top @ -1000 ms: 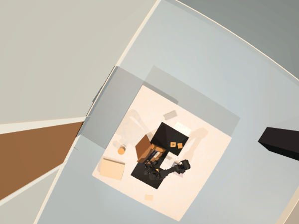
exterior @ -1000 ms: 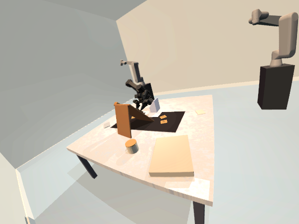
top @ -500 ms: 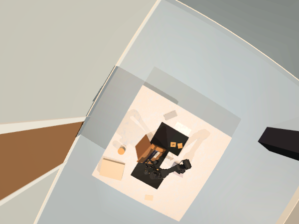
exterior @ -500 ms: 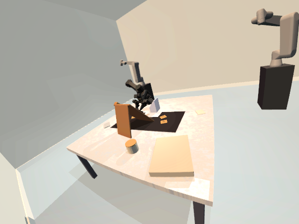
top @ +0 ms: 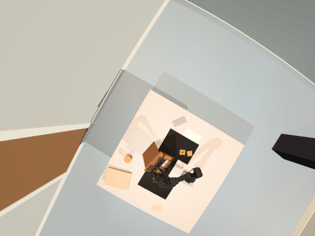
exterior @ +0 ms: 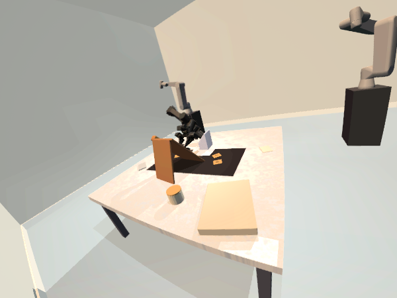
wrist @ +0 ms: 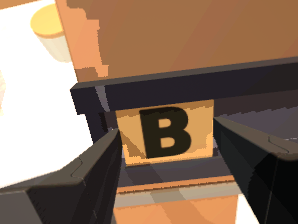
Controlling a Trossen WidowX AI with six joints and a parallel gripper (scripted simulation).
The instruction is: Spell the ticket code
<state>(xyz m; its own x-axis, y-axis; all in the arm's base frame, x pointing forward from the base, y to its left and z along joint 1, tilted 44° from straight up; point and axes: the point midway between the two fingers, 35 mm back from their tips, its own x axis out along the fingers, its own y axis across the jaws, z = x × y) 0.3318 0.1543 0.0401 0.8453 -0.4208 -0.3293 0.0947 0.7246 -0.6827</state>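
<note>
Now: gripper tip 60 mm past the white ticket, 90 mm to the left of it and 80 mm above it. The rest, counted from my gripper tip: black mat: 170 mm behind, 60 mm to the right, 180 mm below; letter tile: right at my gripper tip; grey block: 50 mm ahead, 540 mm to the right, 180 mm below.
</note>
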